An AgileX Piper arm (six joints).
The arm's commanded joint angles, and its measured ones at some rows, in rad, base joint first. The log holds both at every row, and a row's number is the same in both.
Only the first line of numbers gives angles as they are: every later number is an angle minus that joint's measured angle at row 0.
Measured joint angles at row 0:
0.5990, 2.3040, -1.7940, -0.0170, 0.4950, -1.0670
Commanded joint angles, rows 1 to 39:
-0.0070, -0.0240, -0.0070, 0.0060, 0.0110, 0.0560
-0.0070, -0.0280, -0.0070, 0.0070, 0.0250, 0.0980
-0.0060, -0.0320, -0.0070, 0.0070, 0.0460, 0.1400
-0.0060, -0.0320, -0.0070, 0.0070, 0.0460, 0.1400
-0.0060, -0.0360, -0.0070, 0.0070, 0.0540, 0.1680
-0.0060, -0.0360, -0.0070, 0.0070, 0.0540, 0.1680
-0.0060, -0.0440, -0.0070, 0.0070, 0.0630, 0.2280
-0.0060, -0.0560, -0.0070, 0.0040, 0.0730, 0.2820
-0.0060, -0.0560, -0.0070, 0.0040, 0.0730, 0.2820
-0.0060, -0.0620, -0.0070, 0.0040, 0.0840, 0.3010
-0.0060, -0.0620, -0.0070, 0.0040, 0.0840, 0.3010
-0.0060, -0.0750, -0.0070, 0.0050, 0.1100, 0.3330
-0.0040, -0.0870, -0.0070, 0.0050, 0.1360, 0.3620
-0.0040, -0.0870, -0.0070, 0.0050, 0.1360, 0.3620
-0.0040, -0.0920, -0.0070, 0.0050, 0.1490, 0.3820
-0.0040, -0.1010, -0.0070, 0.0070, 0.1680, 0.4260
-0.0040, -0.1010, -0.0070, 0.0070, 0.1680, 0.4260
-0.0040, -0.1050, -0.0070, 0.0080, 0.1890, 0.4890
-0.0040, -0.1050, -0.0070, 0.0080, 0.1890, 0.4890
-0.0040, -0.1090, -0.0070, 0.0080, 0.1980, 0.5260
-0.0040, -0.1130, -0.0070, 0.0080, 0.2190, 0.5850
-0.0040, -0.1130, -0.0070, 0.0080, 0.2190, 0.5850
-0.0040, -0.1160, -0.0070, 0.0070, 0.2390, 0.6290
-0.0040, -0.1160, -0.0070, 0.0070, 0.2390, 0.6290
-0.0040, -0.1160, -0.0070, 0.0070, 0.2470, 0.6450
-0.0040, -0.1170, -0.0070, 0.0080, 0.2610, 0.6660
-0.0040, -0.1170, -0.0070, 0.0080, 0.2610, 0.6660
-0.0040, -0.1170, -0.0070, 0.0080, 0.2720, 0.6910
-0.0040, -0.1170, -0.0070, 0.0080, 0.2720, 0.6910
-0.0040, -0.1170, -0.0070, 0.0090, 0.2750, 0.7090
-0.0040, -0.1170, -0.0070, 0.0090, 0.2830, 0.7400
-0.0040, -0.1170, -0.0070, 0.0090, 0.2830, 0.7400
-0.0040, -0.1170, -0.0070, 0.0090, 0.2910, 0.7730
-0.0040, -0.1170, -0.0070, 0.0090, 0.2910, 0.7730
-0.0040, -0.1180, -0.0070, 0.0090, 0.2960, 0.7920
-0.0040, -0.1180, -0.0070, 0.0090, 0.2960, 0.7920
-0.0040, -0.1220, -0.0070, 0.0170, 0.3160, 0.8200
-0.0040, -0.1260, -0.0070, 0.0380, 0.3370, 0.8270
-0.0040, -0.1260, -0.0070, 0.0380, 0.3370, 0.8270
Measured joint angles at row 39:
-0.0010, -0.1040, -0.0050, 0.0170, 0.3030, 0.7970
